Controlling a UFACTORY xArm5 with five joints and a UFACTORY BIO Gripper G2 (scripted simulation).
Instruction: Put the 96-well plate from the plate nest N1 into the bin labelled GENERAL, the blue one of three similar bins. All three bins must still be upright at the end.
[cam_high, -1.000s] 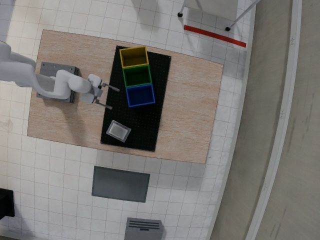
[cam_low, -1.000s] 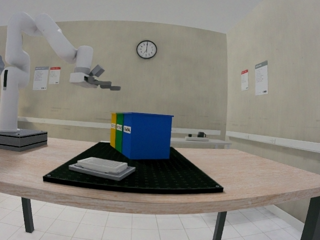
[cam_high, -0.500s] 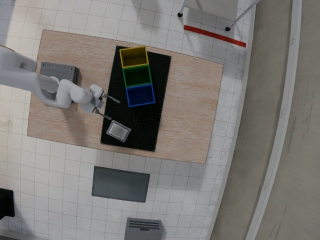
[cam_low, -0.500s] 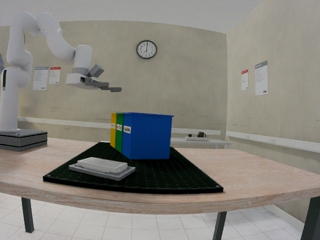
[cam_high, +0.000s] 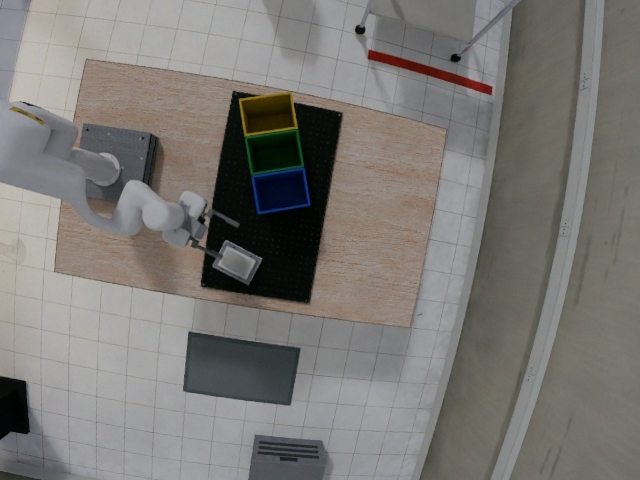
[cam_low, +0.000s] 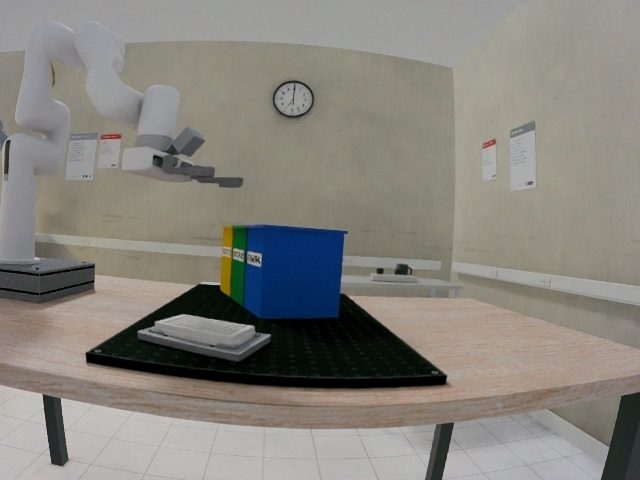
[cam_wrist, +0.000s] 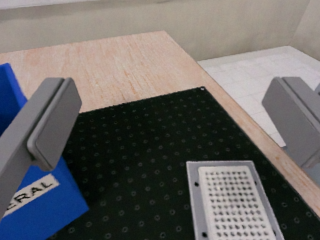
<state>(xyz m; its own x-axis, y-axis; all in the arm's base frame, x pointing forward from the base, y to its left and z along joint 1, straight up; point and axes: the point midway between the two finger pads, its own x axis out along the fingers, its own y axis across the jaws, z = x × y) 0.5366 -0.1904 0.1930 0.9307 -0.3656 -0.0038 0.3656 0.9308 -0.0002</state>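
My gripper is now 230 mm above the white 96-well plate, 110 mm to the left of it and 10 mm short of it. The rest, counted from my hand: grey plate nest N1 (240 mm below, 110 mm to the right, 10 mm ahead); green bin (300 mm to the left, 160 mm below, 120 mm ahead); blue general bin (180 mm to the left, 160 mm below, 150 mm ahead).
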